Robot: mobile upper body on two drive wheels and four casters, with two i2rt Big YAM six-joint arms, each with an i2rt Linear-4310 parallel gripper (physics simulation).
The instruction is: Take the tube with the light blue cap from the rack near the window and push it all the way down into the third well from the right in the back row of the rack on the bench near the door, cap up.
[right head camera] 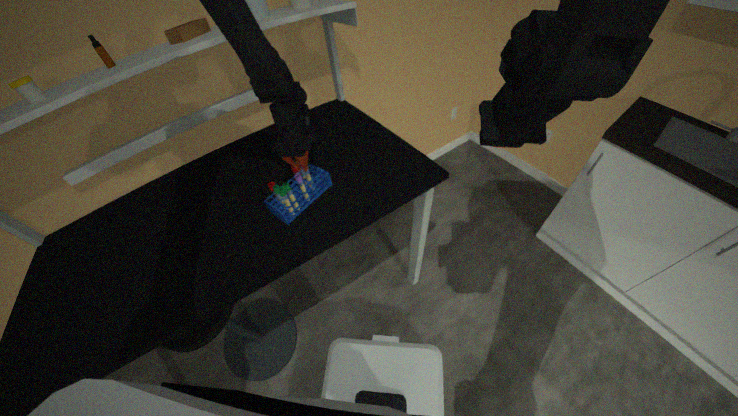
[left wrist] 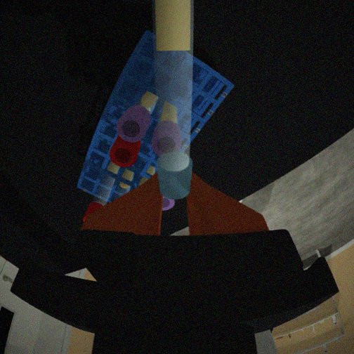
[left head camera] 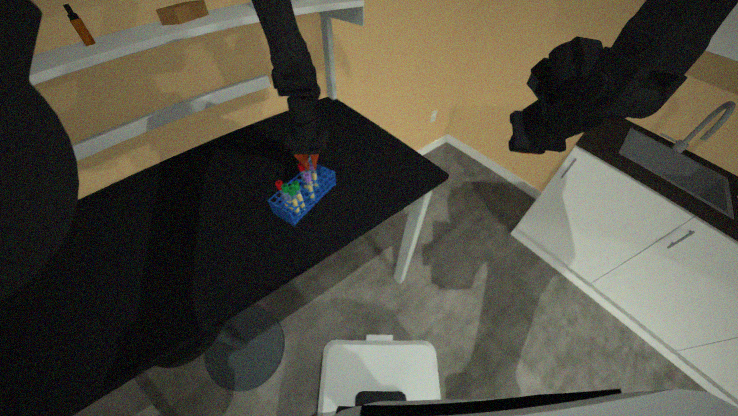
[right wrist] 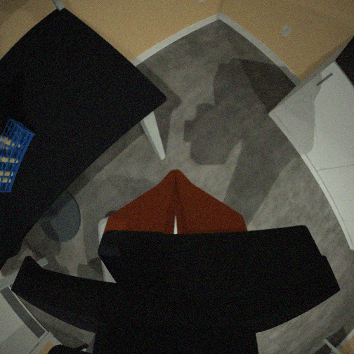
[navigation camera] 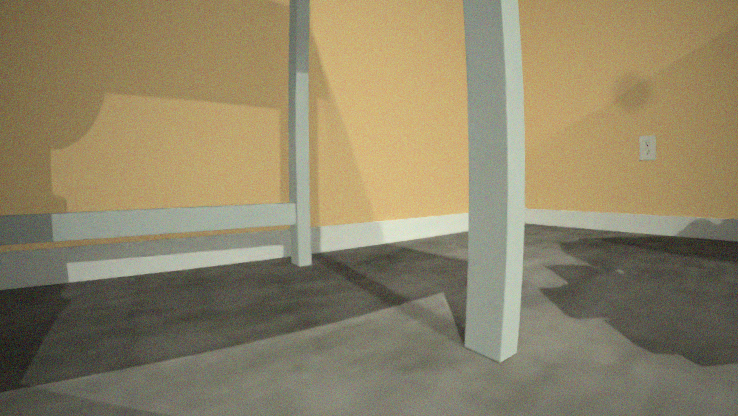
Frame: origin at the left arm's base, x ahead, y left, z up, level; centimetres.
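Seen in the pictures: left gripper, fingertip midpoint: (right head camera: 303,170) (left head camera: 311,168); right gripper, fingertip midpoint: (right head camera: 492,139) (left head camera: 510,145).
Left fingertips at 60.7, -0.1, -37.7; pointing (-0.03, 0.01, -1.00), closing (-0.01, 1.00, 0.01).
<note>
A point is followed by its place in that frame, as x, y, z.
My left gripper (left head camera: 308,166) @(60.7, -0.1, -37.7) (right head camera: 299,164) @(60.7, -0.1, -37.7) (left wrist: 174,177) is shut on the tube with the light blue cap (left wrist: 174,176), gripping it at the cap. The tube hangs cap up over the blue rack (left head camera: 282,211) @(51.3, 7.8, -45.0) (right head camera: 276,209) @(51.2, 7.4, -44.1) (left wrist: 136,57) (right wrist: 26,134) on the black bench. Whether its lower end is inside a well is hidden. In the left wrist view, two purple-capped tubes (left wrist: 133,123) (left wrist: 166,137) and a red-capped tube (left wrist: 125,151) stand close by in the rack. My right gripper (right wrist: 175,177) is shut and empty, away from the rack, over the floor.
Green-capped tubes (left head camera: 290,188) @(53.0, 4.2, -37.6) (right head camera: 282,189) @(53.1, 3.7, -37.8) and another red-capped tube (left head camera: 279,184) @(54.4, 7.5, -37.7) (right head camera: 271,185) @(54.5, 7.5, -37.6) stand at the rack's nearer end. A wall shelf (left head camera: 124,43) @(67.2, 41.8, -3.9) runs behind the bench (left head camera: 232,258) @(38.5, 20.2, -49.6). A white chair (left head camera: 379,361) and a round stool (left head camera: 245,351) @(26.2, 50.1, -138.0) stand before it. White cabinets (left head camera: 609,222) @(77.1, -146.2, -82.0) are at the right.
</note>
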